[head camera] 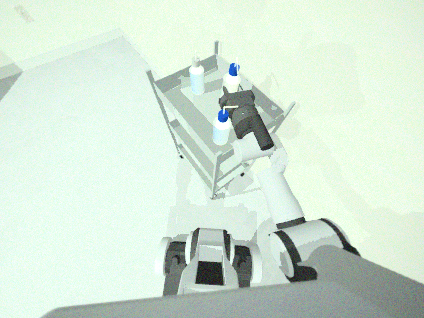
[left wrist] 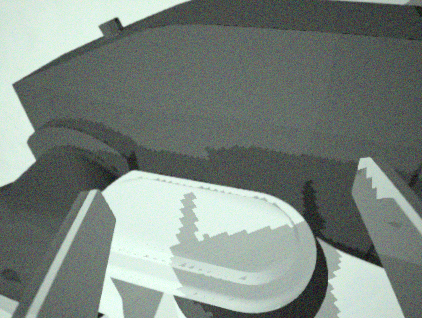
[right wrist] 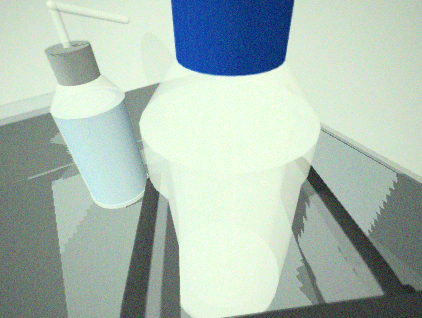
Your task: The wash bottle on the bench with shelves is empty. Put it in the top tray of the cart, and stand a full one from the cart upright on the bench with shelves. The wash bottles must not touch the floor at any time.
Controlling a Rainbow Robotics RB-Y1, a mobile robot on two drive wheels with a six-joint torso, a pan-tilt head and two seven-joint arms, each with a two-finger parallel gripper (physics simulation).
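Places are measured from the robot's base along level axes (x ahead, y left, z up), in metres.
Pixels of known places: left gripper, fingertip midpoint: (left wrist: pixel 228 190); right gripper, fingertip midpoint: (head camera: pixel 230 86) (right wrist: pixel 227 182).
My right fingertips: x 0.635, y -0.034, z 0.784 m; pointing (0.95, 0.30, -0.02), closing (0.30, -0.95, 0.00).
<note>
Behind a point stands the place of what it marks.
My right gripper (head camera: pixel 232 91) @(y -0.034, x 0.635, z 0.784 m) (right wrist: pixel 227 182) @(y -0.034, x 0.635, z 0.784 m) is shut on the empty wash bottle (head camera: pixel 231 81) @(y -0.032, x 0.614, z 0.820 m) (right wrist: pixel 227 120) @(y -0.039, x 0.616, z 0.823 m), which is clear white with a blue cap. It holds it roughly upright over the far right part of the cart's top tray (head camera: pixel 172 80) @(y 0.214, x 0.746, z 0.701 m) (right wrist: pixel 30 240) @(y 0.154, x 0.665, z 0.663 m); whether its base touches the tray is unclear. A grey-capped bottle (head camera: pixel 197 81) @(y 0.097, x 0.711, z 0.733 m) (right wrist: pixel 102 150) @(y 0.086, x 0.715, z 0.731 m) with light blue contents stands on the tray to the left. A blue-capped bottle (head camera: pixel 221 131) @(y -0.009, x 0.456, z 0.755 m) with light blue contents stands near the tray's front corner. My left gripper (left wrist: pixel 228 190) @(y 0.214, x -0.233, z 0.344 m) is open and empty. The bench with shelves cannot be made out.
Corner posts (head camera: pixel 216 48) @(y 0.029, x 0.907, z 0.752 m) rise above the cart's tray, and lower shelves show beneath it. My wheeled base (head camera: pixel 210 240) is in front of the cart. In the left wrist view, a white rounded part (left wrist: pixel 215 225) @(y 0.102, x -0.256, z 0.282 m) and dark grey body panels (left wrist: pixel 225 90) @(y 0.165, x -0.274, z 0.169 m) lie behind the fingers.
</note>
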